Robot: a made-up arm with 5 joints.
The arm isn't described. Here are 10 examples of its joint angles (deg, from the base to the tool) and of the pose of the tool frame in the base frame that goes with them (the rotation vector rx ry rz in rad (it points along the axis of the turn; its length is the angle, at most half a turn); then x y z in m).
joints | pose
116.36 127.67 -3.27 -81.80 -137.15 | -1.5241 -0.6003 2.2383 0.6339 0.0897 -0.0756
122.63 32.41 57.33 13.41 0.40 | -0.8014 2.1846 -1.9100 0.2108 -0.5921 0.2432
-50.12 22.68 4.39 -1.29 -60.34 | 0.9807 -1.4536 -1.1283 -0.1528 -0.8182 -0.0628
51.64 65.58 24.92 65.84 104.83 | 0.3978 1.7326 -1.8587 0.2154 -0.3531 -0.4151
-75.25 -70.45 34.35 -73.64 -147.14 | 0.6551 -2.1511 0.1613 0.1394 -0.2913 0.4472
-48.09 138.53 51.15 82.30 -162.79 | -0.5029 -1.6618 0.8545 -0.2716 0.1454 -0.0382
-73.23 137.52 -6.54 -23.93 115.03 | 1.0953 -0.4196 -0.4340 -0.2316 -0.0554 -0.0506
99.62 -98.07 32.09 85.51 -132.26 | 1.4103 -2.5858 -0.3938 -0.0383 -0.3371 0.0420
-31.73 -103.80 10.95 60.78 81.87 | 0.5561 1.7271 2.3356 -0.1586 -0.0492 0.1004
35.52 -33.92 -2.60 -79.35 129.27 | -1.1777 -0.0026 0.1254 0.1517 -0.5129 -0.0620
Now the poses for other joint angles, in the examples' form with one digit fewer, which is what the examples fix.
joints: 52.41 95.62 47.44 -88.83 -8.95
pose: 1.122 -1.554 -0.428 0.522 -0.503 -0.308
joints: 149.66 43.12 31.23 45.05 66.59
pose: 1.193 0.944 -1.554 0.305 -0.457 0.116
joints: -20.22 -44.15 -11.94 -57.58 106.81
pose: -1.167 0.314 1.161 0.117 -0.366 -0.024
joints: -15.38 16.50 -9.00 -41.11 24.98
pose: 0.149 -1.448 0.293 -0.008 -0.568 0.033
